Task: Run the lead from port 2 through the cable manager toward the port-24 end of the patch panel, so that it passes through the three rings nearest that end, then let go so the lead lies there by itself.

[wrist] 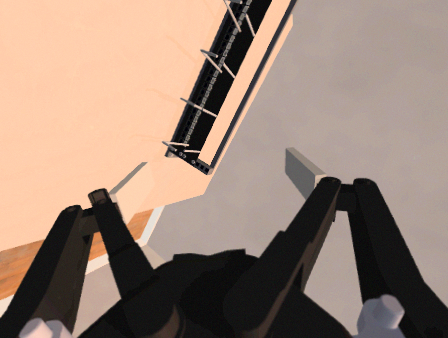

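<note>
The black patch panel (219,97) runs diagonally from the top centre down to the middle of the wrist view, with a row of ports along it. Pale wire rings of the cable manager stand along it: one at the near end (169,145), one further up (198,106), another above that (211,61), and one near the top edge (232,16). The panel's far end is cut off by the frame. The blue lead does not show in this view. My gripper (217,167) is open, with its fingertips wide apart and the panel's near end showing beyond the gap.
The tan table top (75,90) spreads over the left, under the panel, and its edge runs close along the panel's right side and near end. Grey floor (370,100) shows on the right. A strip of brown wood (139,226) shows at the lower left.
</note>
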